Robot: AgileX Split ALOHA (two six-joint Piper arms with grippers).
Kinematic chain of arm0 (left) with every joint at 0, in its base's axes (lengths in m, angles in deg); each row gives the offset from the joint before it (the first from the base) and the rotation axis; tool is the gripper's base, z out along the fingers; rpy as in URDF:
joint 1: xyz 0 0 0.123 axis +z
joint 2: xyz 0 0 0 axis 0.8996 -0.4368 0
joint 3: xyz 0.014 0.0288 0.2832 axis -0.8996 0.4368 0
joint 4: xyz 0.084 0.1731 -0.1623 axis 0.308 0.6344 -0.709
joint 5: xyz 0 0 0 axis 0.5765 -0.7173 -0.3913
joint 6: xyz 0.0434 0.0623 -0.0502 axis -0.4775 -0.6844 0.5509
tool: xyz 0 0 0 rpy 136.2 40.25 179.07
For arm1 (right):
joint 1: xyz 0 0 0.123 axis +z
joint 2: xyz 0 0 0 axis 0.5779 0.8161 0
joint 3: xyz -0.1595 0.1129 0.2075 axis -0.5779 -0.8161 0
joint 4: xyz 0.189 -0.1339 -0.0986 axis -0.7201 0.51 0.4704
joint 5: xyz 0 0 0 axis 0.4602 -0.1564 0.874
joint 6: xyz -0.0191 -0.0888 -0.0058 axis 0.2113 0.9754 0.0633
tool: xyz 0 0 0 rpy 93.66 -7.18 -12.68
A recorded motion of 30 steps. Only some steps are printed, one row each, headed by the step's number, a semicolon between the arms.
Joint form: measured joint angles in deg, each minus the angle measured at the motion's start. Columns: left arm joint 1, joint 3, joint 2, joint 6, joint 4, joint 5; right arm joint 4, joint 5, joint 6, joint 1, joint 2, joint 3.
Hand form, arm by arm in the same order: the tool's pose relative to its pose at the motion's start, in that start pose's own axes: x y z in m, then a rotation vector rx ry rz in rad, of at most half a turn. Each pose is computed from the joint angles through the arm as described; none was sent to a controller.
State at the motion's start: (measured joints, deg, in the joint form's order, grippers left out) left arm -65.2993 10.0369 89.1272 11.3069 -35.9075 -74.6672; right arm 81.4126 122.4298 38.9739 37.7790 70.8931 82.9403
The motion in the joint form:
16: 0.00 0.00 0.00 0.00 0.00 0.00; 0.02 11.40 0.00 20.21 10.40 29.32
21: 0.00 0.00 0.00 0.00 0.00 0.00; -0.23 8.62 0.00 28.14 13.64 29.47
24: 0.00 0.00 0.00 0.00 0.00 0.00; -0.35 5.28 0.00 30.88 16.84 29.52
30: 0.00 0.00 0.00 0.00 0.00 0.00; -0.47 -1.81 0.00 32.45 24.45 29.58
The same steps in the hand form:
16: 0.0000 0.0000 0.0000 0.0000 0.0000 0.0000; -0.0530 0.1593 -0.0453 -0.1345 -0.1331 -0.3275
21: 0.0000 0.0000 0.0000 0.0000 0.0000 0.0000; -0.0340 0.2254 -0.0271 -0.1921 -0.1268 -0.4529
24: 0.0000 0.0000 0.0000 0.0000 0.0000 0.0000; -0.0265 0.2522 -0.0039 -0.2130 -0.1295 -0.4949
30: 0.0000 0.0000 0.0000 0.0000 0.0000 0.0000; -0.0187 0.2760 0.0586 -0.2227 -0.1210 -0.5179

